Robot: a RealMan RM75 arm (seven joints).
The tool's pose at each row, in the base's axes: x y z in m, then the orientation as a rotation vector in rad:
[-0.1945, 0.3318, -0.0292, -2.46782, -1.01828, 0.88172]
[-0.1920, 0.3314, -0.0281, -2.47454, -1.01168, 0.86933]
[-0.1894, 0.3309, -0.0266, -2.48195, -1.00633, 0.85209]
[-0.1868, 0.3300, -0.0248, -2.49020, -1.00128, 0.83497]
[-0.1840, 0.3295, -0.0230, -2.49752, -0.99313, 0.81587]
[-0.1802, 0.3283, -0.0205, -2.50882, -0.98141, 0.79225]
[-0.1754, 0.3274, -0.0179, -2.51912, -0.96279, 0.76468]
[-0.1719, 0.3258, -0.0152, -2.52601, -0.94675, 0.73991]
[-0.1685, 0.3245, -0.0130, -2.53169, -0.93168, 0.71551]
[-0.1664, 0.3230, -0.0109, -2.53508, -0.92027, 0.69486]
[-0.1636, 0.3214, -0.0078, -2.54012, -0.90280, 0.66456]
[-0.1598, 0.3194, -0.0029, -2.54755, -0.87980, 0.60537]
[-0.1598, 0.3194, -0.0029, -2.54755, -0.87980, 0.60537]
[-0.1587, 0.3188, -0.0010, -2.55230, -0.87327, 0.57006]
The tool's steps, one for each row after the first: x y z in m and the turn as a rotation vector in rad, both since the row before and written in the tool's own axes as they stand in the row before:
[0.0006, 0.0010, -0.0025, -0.00219, 0.00986, 0.00417]
[0.0005, 0.0009, -0.0029, -0.00349, 0.01292, 0.00293]
[0.0001, 0.0011, -0.0031, -0.00442, 0.01267, 0.00325]
[0.0006, 0.0009, -0.0032, -0.00231, 0.01480, 0.00407]
[0.0004, 0.0016, -0.0044, -0.00410, 0.01844, 0.00703]
[0.0013, 0.0018, -0.0050, -0.00040, 0.02278, 0.00960]
[0.0001, 0.0016, -0.0044, 0.00100, 0.02046, 0.00729]
[0.0005, 0.0016, -0.0039, 0.00133, 0.02005, 0.00639]
[-0.0003, 0.0011, -0.0031, 0.00154, 0.01678, 0.00411]
[-0.0002, 0.0011, -0.0043, 0.00222, 0.02477, 0.00658]
[-0.0002, 0.0010, -0.0064, 0.00071, 0.04609, 0.00581]
[0.0000, 0.0000, 0.0000, 0.00000, 0.00000, 0.00000]
[-0.0001, 0.0001, -0.0023, -0.00335, 0.02581, -0.00046]

